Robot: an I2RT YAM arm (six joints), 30 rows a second.
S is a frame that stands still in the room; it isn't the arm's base.
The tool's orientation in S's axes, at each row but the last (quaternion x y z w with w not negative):
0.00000 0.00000 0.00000 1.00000
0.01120 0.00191 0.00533 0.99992
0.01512 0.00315 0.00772 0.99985
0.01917 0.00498 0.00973 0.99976
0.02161 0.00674 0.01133 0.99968
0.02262 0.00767 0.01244 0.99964
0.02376 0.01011 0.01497 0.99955
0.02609 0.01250 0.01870 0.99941
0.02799 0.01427 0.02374 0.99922
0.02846 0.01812 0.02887 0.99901
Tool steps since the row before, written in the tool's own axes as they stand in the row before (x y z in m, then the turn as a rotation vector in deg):
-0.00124 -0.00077 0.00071 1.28 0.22 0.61
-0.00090 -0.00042 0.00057 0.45 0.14 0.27
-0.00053 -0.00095 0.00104 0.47 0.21 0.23
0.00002 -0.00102 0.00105 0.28 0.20 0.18
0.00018 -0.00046 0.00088 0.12 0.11 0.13
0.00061 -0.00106 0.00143 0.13 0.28 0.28
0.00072 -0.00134 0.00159 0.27 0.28 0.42
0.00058 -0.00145 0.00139 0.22 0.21 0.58
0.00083 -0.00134 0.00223 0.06 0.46 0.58
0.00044 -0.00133 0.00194 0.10 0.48 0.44
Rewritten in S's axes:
-0.00124 -0.00077 0.00071 1.28 0.22 0.61
-0.00089 -0.00044 0.00056 0.45 0.14 0.27
-0.00051 -0.00099 0.00101 0.47 0.21 0.23
0.00005 -0.00106 0.00101 0.28 0.20 0.18
0.00020 -0.00049 0.00086 0.12 0.11 0.13
0.00066 -0.00111 0.00137 0.13 0.27 0.29
0.00079 -0.00139 0.00151 0.27 0.27 0.43
0.00067 -0.00150 0.00130 0.23 0.19 0.58
0.00096 -0.00142 0.00213 0.06 0.43 0.60
0.00059 -0.00141 0.00184 0.09 0.46 0.46

